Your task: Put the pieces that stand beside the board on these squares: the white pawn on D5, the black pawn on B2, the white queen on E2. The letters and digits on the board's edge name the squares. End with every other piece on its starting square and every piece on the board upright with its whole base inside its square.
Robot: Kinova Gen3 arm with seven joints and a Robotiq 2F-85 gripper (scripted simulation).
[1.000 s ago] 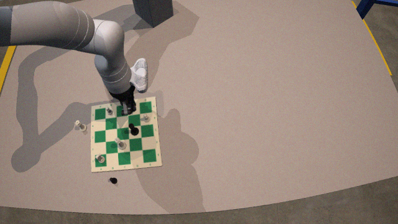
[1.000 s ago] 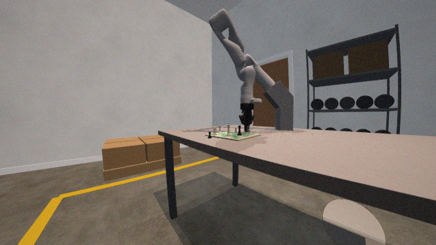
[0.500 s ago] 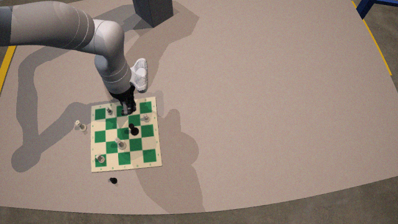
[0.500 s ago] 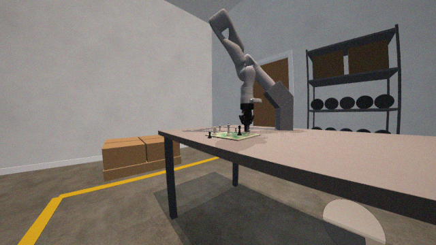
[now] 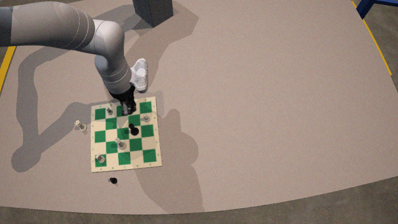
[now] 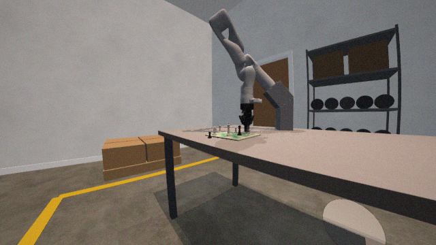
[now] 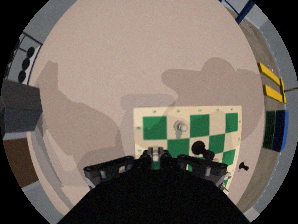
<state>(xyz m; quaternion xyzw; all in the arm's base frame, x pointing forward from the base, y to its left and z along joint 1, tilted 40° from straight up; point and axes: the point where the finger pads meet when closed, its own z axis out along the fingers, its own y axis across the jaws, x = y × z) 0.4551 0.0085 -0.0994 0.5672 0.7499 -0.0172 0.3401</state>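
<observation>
My hand is 22 cm short of the black pawn, 4 cm to the left of it and 2 cm above it. From my hand the other things lie so: tall black piece: 7 cm ahead, 1 cm to the left; then cream chessboard: 8 cm ahead, 3 cm to the right, 3 cm below.
</observation>
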